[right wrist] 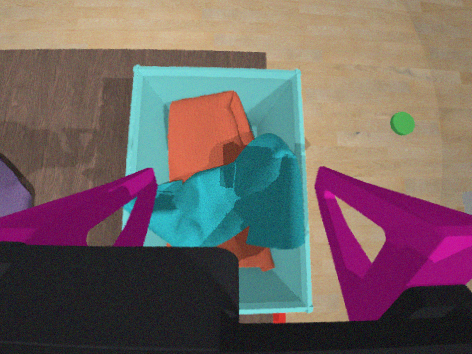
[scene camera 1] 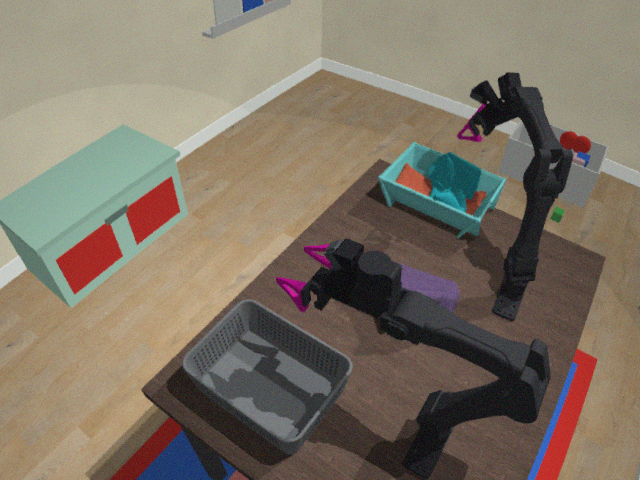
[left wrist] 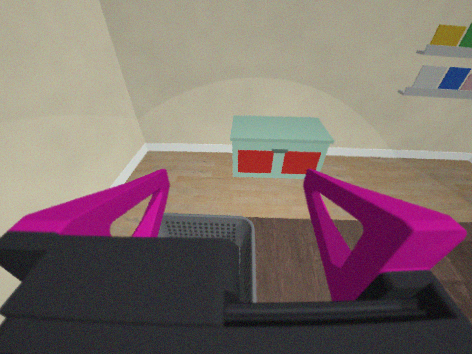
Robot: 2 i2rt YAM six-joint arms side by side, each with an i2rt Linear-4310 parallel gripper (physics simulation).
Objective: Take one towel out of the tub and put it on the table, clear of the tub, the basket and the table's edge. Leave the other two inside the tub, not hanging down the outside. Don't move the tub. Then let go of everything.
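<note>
The teal tub (scene camera 1: 418,200) (right wrist: 134,125) stands at the table's far end. Inside lies an orange towel (scene camera 1: 412,180) (right wrist: 200,135). A crumpled teal towel (scene camera 1: 457,174) (right wrist: 200,212) lies partly over it, with a raised fold near one long wall; its corner reaches the opposite wall. More orange cloth (scene camera 1: 476,202) (right wrist: 257,257) shows beneath; whether it is separate is hidden. My right gripper (scene camera 1: 469,132) (right wrist: 235,176) is open and empty, above the tub. My left gripper (scene camera 1: 292,264) (left wrist: 236,176) is open and empty, raised near the grey basket (scene camera 1: 305,345) (left wrist: 200,229).
The dark wooden table (scene camera 1: 351,227) (left wrist: 285,250) (right wrist: 65,75) bears both arms. A purple object (scene camera 1: 429,285) (right wrist: 12,192) lies between tub and basket, partly hidden by my left arm. A white bin (scene camera 1: 516,160) and a green block (scene camera 1: 557,214) (right wrist: 402,123) are beyond the table.
</note>
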